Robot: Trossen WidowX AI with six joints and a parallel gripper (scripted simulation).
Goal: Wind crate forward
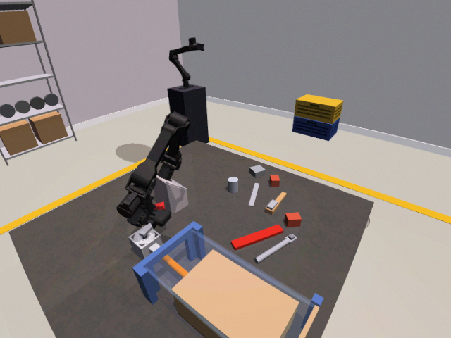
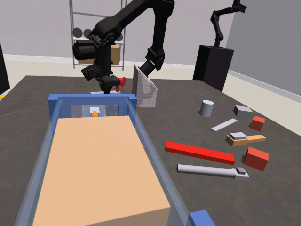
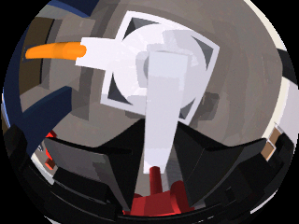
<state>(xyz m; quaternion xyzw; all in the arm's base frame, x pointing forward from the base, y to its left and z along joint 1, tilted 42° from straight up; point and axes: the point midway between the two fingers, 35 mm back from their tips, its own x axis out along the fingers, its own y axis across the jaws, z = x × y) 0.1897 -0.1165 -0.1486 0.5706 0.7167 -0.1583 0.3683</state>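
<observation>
Right now my gripper tip is 2 cm past the red knob, 5 cm to the right of it and 5 cm below it. Round my gripper tip: winch handle 1 cm behind, 1 cm to the left, 2 cm above; white winch 6 cm to the right, 6 cm below; clear-panelled cubby 42 cm ahead, 2 cm above.
</observation>
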